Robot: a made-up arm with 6 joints.
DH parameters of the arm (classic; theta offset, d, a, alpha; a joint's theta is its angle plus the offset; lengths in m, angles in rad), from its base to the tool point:
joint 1: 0 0.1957 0 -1.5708
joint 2: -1.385 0 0.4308 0
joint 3: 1.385 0 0.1 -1.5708
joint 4: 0 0.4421 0 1.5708
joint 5: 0 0 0.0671 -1.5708
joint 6: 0 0.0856 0 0
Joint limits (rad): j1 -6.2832..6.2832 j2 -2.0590..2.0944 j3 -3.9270..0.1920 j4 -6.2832..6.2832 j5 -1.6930..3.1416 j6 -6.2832..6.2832
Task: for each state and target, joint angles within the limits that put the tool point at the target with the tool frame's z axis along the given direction. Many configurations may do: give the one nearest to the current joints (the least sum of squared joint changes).
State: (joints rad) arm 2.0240 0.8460 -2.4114 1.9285 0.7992 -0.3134
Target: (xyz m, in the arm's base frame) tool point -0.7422 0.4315 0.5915 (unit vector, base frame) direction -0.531 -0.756 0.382
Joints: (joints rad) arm 2.5228 0.7550 -2.3442 1.9629 1.5698 -0.3134
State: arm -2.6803 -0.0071 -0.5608 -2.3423 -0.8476 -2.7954
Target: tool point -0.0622 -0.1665 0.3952 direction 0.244 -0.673 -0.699
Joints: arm -2.4278 -0.7983 -0.3330 -2.2353 -1.0134 -2.7954
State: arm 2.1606 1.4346 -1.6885 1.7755 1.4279 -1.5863
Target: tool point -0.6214 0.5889 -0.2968 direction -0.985 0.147 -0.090
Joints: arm 2.3608 1.8116 -2.5769 2.2911 0.9004 -1.5863
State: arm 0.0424 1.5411 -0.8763 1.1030 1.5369 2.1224
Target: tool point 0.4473 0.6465 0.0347 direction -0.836 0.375 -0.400
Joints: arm 0.8797 0.9411 -1.6657 1.1016 1.4324 2.1224
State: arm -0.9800 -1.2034 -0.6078 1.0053 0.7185 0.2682
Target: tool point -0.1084 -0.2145 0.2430 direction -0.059 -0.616 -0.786
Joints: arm -1.8026 -0.6620 -0.0284 1.2499 0.0887 0.2682
